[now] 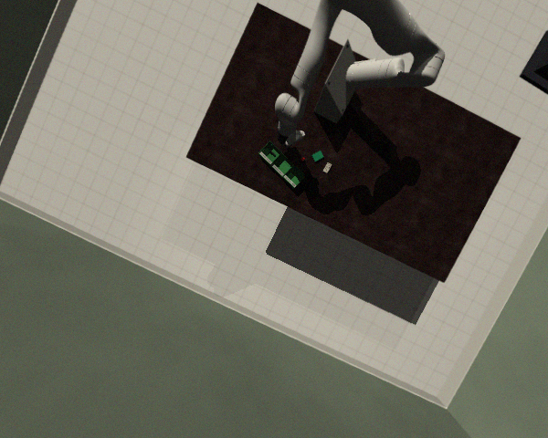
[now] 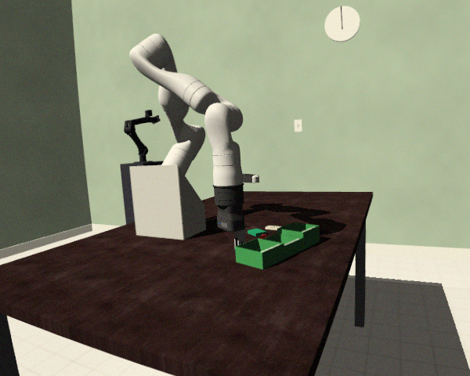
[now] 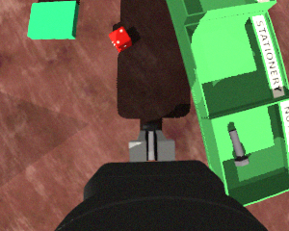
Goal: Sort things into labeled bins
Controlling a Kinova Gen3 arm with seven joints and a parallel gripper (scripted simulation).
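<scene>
Now: hand 160 mm to the right of the teal block, 30 mm past it and 10 mm above it. The rest, counted from my hand: white dotted tile 240 mm to the left, 10 mm below; three-compartment green bin row 110 mm ahead, 30 mm to the left; red die 100 mm to the left, 20 mm ahead, 10 mm below.
</scene>
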